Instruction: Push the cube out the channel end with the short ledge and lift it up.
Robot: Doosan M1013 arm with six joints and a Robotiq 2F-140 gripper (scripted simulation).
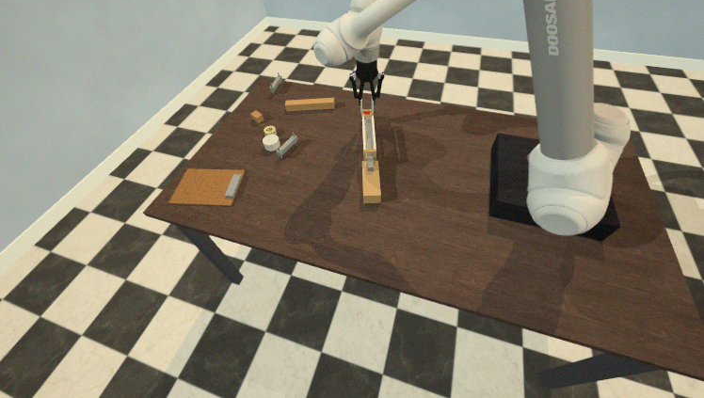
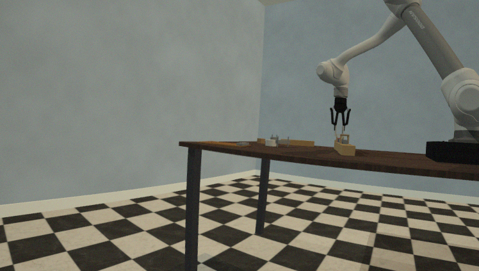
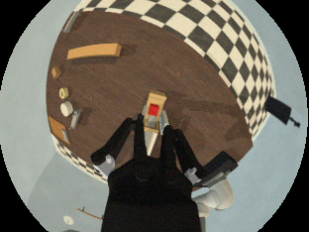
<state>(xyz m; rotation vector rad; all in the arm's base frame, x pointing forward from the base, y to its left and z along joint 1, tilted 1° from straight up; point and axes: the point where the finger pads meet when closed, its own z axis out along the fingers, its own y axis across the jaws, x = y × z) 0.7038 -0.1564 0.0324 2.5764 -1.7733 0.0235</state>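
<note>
Now: hand 50 mm above the red cube. The rest, counted from my hand: grey piece 220 mm to the left, 80 mm behind, 60 mm below; wooden bar 290 mm ahead, 90 mm below, 40 mm to the right; wooden channel 140 mm to the left, 50 mm below, 50 mm behind.
</note>
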